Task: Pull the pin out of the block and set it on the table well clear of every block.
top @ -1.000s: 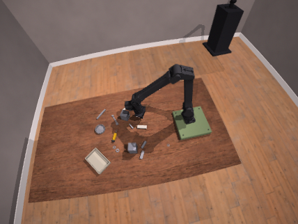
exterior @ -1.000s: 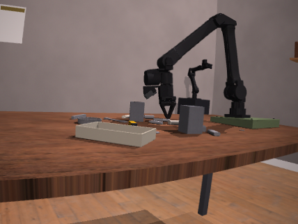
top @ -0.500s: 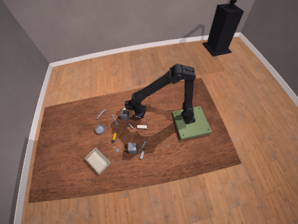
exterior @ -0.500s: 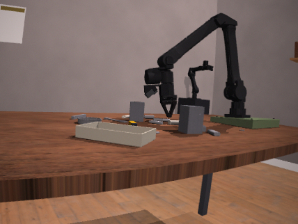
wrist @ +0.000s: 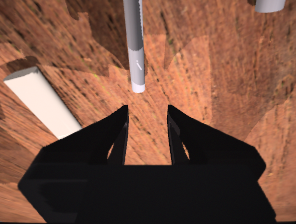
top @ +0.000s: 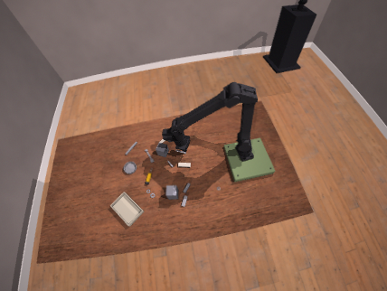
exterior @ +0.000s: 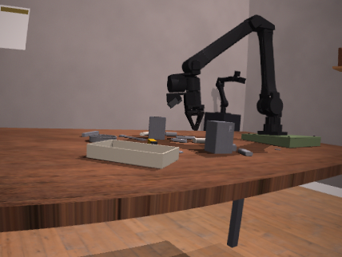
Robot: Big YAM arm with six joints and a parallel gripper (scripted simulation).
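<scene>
My hand is 4 cm short of the light grey pin, 4 cm above it and 1 cm to the left of it. Round my hand: white cylinder (9 cm to the left, 4 cm below, 4 cm ahead); then grey block (27 cm to the left, 14 cm ahead, 1 cm above); then yellow-handled tool (28 cm ahead, 11 cm to the left, 4 cm below).
</scene>
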